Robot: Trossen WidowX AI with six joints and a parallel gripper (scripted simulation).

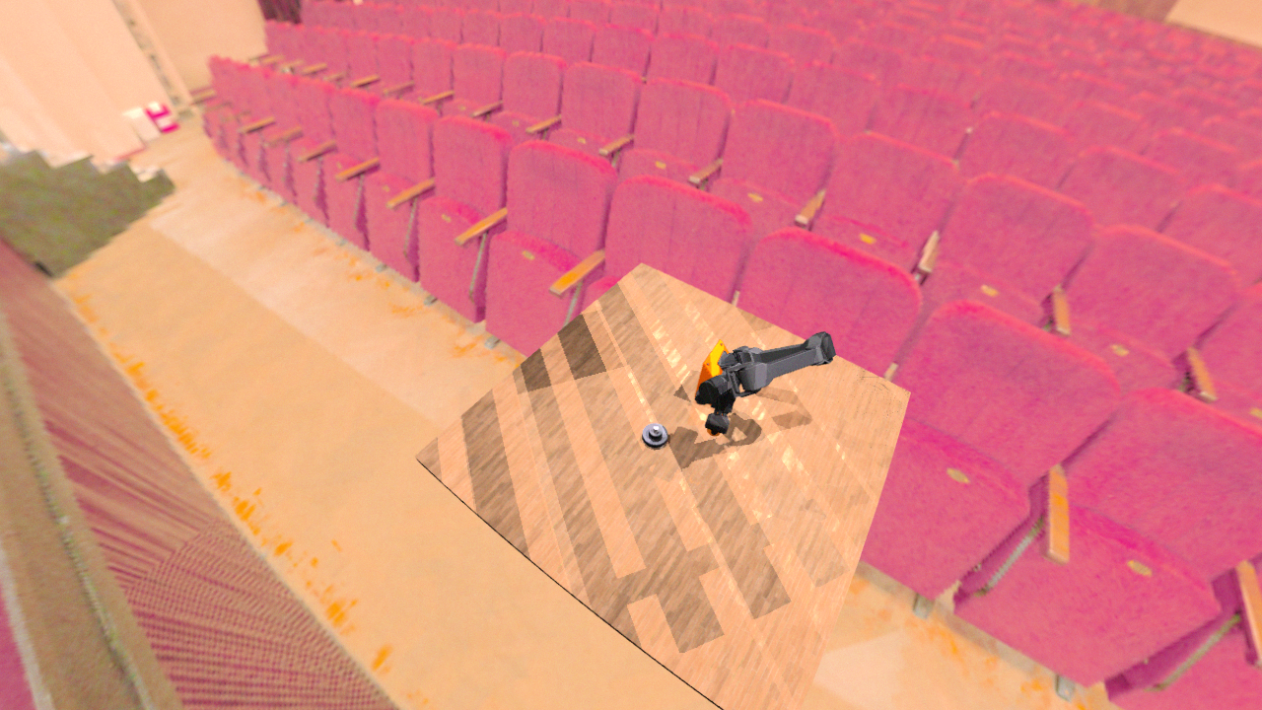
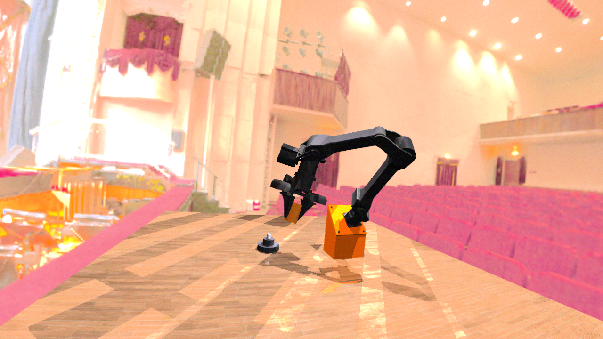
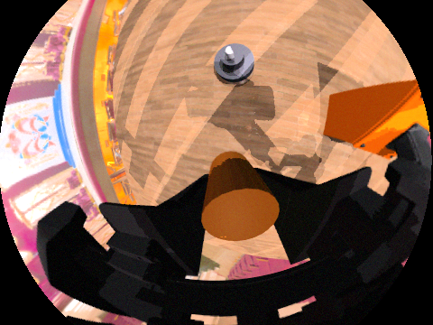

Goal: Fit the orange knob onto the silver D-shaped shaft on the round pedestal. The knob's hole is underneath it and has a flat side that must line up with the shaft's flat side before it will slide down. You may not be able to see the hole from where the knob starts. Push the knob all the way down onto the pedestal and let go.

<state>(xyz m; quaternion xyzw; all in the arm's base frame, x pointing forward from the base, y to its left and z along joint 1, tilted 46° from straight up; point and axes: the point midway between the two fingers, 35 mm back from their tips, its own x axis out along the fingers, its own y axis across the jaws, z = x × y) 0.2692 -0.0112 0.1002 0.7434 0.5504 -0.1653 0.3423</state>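
The round pedestal lies 20 mm ahead of my gripper tip, 170 mm to the right of it and 130 mm below it. Round my gripper tip: orange knob 10 mm behind, 30 mm above.
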